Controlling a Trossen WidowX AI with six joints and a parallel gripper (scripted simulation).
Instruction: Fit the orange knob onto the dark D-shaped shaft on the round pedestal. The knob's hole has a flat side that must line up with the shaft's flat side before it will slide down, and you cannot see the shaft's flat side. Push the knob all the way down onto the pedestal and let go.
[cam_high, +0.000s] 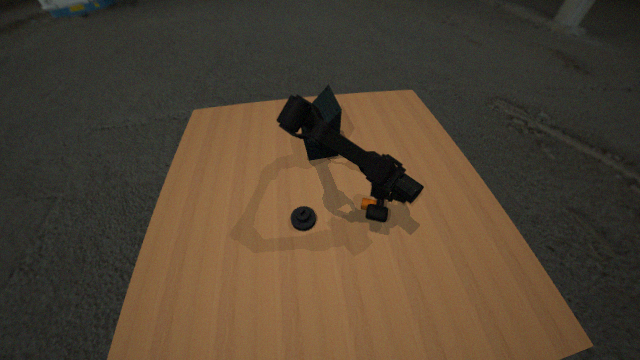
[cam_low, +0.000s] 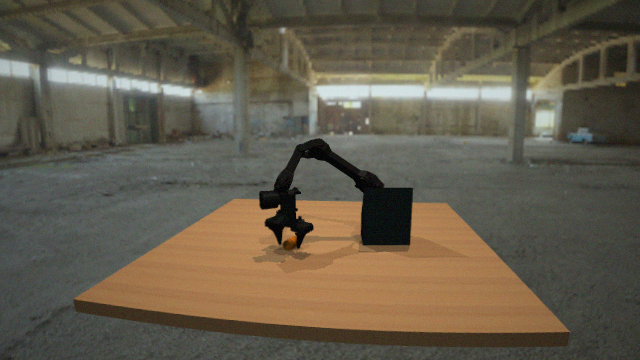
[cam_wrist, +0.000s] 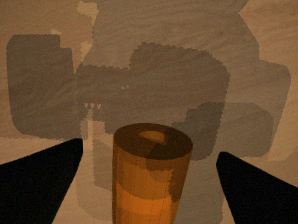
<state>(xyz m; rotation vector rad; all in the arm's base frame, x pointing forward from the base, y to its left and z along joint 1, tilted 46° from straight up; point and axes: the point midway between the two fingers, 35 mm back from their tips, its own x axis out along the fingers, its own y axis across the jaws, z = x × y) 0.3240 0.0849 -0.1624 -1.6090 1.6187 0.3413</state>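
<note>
The orange knob is 1 cm behind my gripper tip, 1 cm to the right of it and 1 cm above it. The rest, counted from my gripper tip: dark round pedestal (2 cm ahead, 25 cm to the right, 2 cm above).
</note>
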